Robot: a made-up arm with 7 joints. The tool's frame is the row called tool.
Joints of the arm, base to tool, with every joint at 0 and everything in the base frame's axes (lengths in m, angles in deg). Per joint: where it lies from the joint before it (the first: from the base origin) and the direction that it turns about. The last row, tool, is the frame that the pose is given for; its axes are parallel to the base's.
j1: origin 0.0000 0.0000 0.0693 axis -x
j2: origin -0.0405 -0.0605 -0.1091 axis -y
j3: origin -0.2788 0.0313 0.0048 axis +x
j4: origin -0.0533 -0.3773 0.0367 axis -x
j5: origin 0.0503 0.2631 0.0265 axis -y
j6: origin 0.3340 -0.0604 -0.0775 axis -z
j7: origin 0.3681 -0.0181 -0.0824 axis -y
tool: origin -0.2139 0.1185 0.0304
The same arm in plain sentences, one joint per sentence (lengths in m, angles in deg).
The arm has seven revolute joints in a row. What follows holds with every joint at zero, and every direction is one of the base frame's.
The first joint sits 0.0693 m along +z from the base frame's origin and turns about -x.
The second joint sits 0.0405 m along -x and 0.0605 m along -y and 0.1091 m along -z from the first joint and turns about -y.
The third joint sits 0.2788 m along -x and 0.0313 m along +y and 0.0048 m along +z from the second joint and turns about +x.
The fourth joint sits 0.0533 m along -x and 0.3773 m along -y and 0.0367 m along +z from the third joint and turns about -x.
The fifth joint sits 0.0503 m along +x and 0.2631 m along +y and 0.0265 m along +z from the fourth joint and turns about -y.
The sixth joint sits 0.334 m along +x and 0.0604 m along -y and 0.0775 m along -z from the fifth joint and turns about -z.
The seventh joint sits 0.3681 m along +x and 0.0181 m along -y and 0.0824 m along -z from the sixth joint and turns about -y.
The tool frame, which is the frame that the pose is given for, sits 0.2139 m along -x and 0.1185 m along +y and 0.0304 m along +z from the seventh joint; its axes are parallel to the base frame's.

